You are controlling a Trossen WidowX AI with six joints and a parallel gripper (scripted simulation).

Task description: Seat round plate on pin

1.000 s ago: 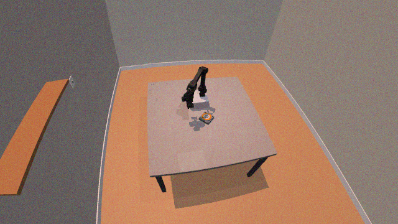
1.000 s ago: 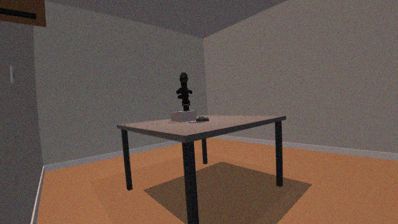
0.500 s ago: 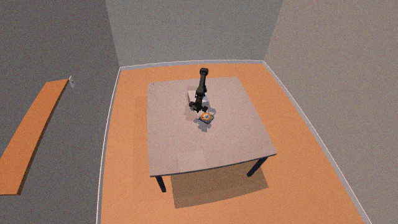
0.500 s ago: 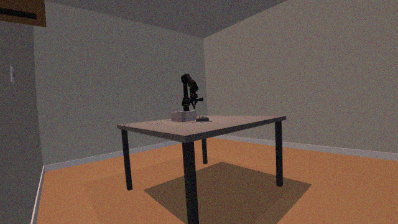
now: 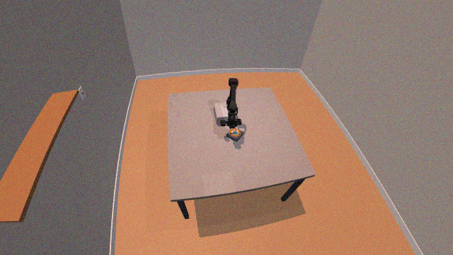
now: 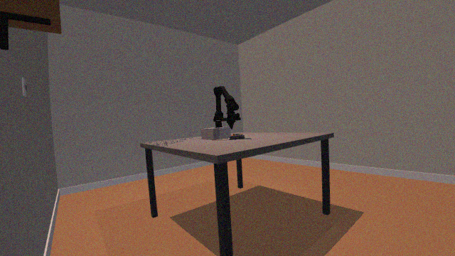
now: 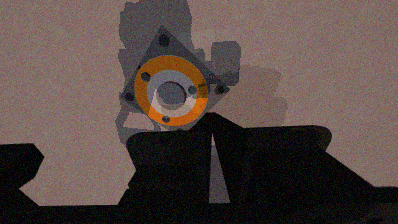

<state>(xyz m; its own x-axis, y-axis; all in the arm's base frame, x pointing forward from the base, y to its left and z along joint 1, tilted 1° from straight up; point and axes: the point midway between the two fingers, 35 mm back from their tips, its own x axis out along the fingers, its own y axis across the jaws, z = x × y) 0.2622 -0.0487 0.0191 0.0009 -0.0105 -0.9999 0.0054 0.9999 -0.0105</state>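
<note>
The base is 70 mm below my gripper tip, 50 mm to the left of it and 10 mm ahead of it.
</note>
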